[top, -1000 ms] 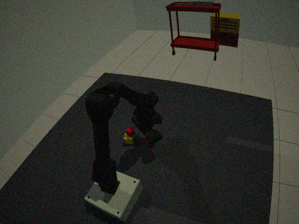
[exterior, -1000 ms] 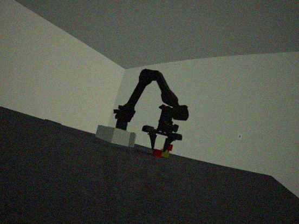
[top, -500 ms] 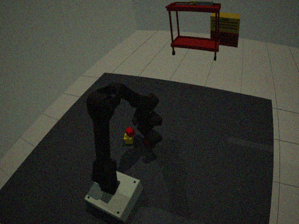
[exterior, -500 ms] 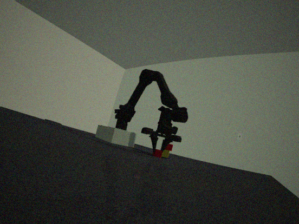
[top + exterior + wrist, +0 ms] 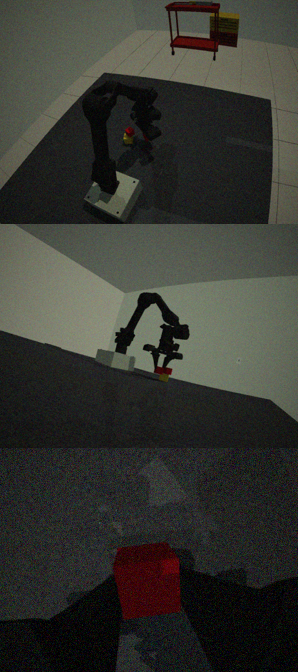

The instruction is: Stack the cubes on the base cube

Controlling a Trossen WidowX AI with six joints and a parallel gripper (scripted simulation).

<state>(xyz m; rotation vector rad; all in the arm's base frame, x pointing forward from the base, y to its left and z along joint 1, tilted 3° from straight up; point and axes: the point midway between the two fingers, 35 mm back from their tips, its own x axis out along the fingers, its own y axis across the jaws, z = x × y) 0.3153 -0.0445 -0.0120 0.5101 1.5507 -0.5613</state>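
My gripper tip is 100 mm to the right of the yellow base cube, 30 mm above it and 20 mm past it. Round my gripper tip: red cube (right at my gripper tip).
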